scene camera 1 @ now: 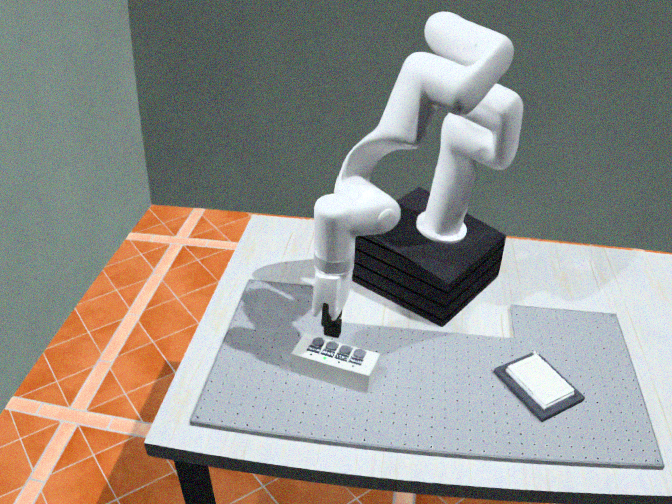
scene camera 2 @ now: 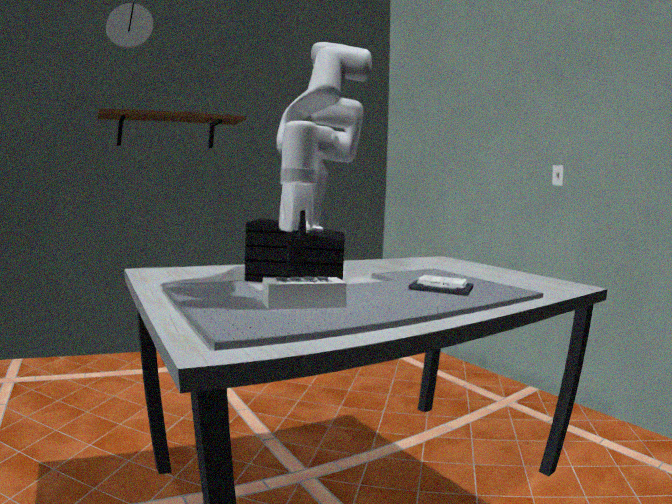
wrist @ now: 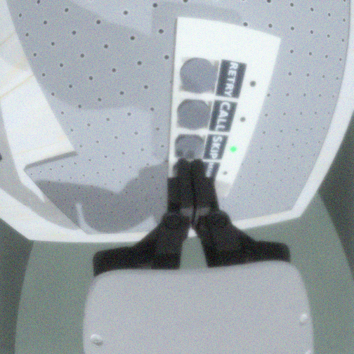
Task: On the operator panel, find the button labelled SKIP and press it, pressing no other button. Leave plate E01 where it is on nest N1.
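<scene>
The operator panel [scene camera 1: 332, 373] [scene camera 2: 307, 295] [wrist: 225, 35] is a pale box with a row of round grey buttons. The SKIP button [scene camera 1: 331, 346] [wrist: 188, 145] is second from the left in scene camera 1; a green lamp [scene camera 1: 324, 358] [wrist: 233, 149] is lit beside its label [wrist: 216, 147]. My gripper [scene camera 1: 332, 333] [wrist: 187, 172] is shut and empty, its fingertips a little above the panel near SKIP. In the wrist view they overlap SKIP's lower edge and partly hide the last button. Plate E01 [scene camera 1: 540, 379] [scene camera 2: 442, 281], white, lies on dark nest N1 [scene camera 1: 571, 401] [scene camera 2: 439, 289].
The RETRY button [wrist: 198, 75] and CALL button [wrist: 193, 114] sit beside SKIP in the same row. The panel and nest stand on a grey perforated board [scene camera 1: 434, 423] [scene camera 2: 233, 336]. The arm's black pedestal [scene camera 1: 428, 282] [scene camera 2: 271, 254] stands behind the panel.
</scene>
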